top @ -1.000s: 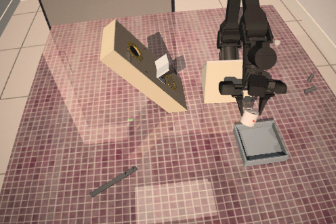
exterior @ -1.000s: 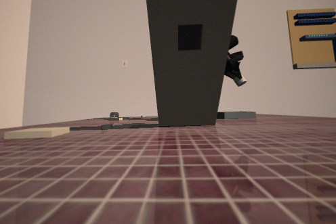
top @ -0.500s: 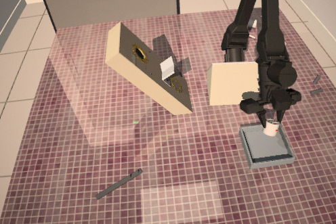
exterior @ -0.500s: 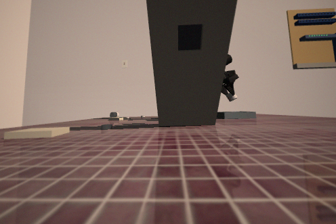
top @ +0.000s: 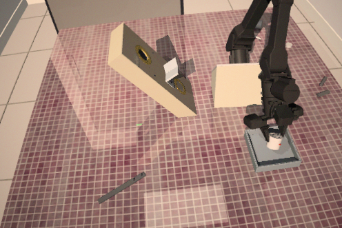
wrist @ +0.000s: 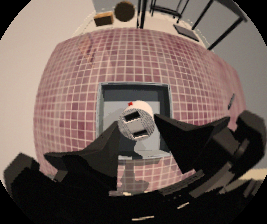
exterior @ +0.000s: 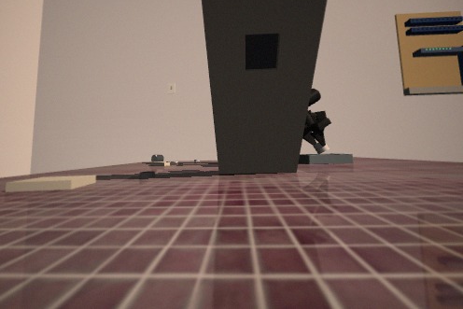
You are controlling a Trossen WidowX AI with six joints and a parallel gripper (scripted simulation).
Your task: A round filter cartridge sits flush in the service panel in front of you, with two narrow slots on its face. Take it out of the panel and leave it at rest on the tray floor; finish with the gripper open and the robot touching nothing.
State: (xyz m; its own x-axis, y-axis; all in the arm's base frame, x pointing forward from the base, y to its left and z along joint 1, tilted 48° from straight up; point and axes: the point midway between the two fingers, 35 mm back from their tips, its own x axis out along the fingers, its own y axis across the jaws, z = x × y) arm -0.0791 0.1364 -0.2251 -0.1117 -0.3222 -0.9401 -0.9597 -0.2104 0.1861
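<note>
Now: gripper tip right at the round filter cartridge. Also, from my gripper tip: beige service panel: 400 mm ahead, 240 mm to the right, 100 mm above; then grey tray: 50 mm below.
</note>
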